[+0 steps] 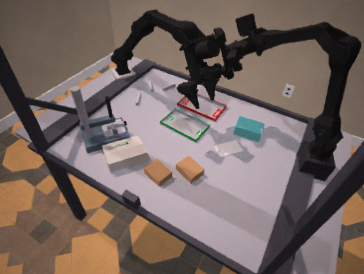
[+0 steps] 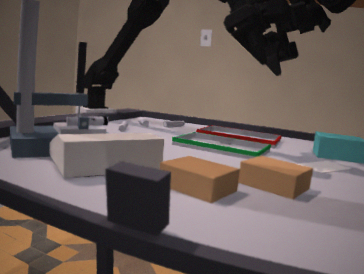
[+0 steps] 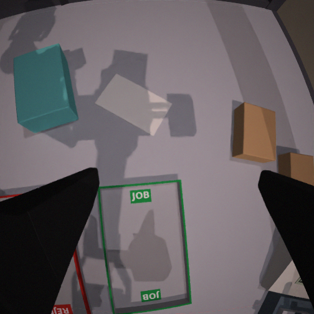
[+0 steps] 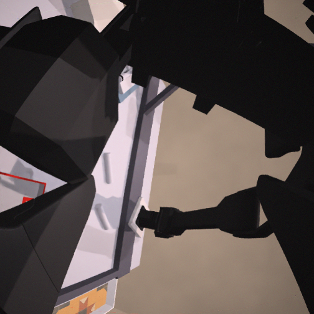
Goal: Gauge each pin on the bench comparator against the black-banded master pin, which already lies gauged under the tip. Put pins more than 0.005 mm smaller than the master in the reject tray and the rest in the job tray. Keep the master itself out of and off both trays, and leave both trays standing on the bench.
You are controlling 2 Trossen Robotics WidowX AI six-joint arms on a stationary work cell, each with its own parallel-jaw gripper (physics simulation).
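Three loose grey pins lie at the back left: one point(image 1: 138, 98) point(image 2: 124, 126), a second point(image 1: 151, 85) point(image 2: 143, 122) and a third point(image 1: 169, 86) point(image 2: 174, 123). The black-banded master pin point(image 2: 75, 121) lies under the tip of the blue-grey comparator point(image 1: 107, 142) point(image 2: 32, 142). The green job tray point(image 1: 178, 131) point(image 2: 220, 146) point(image 3: 185, 240) holds no pin. The red reject tray point(image 1: 197, 112) point(image 2: 240, 137) point(image 3: 81, 280) stands behind it, partly hidden. My left gripper point(image 3: 181, 177) is open and empty, high above the tray area. My right gripper point(image 4: 177, 183) is open and empty, raised close by the left arm.
A cream box point(image 1: 126, 154) point(image 2: 110, 152) stands before the comparator. Two orange blocks point(image 1: 158, 172) point(image 1: 190, 169) are to its right. A teal box point(image 1: 249, 128) point(image 3: 45, 87) and a pale flat piece point(image 1: 229, 148) point(image 3: 132, 104) lie right of the trays. A dark block point(image 2: 137, 197) stands at the front edge.
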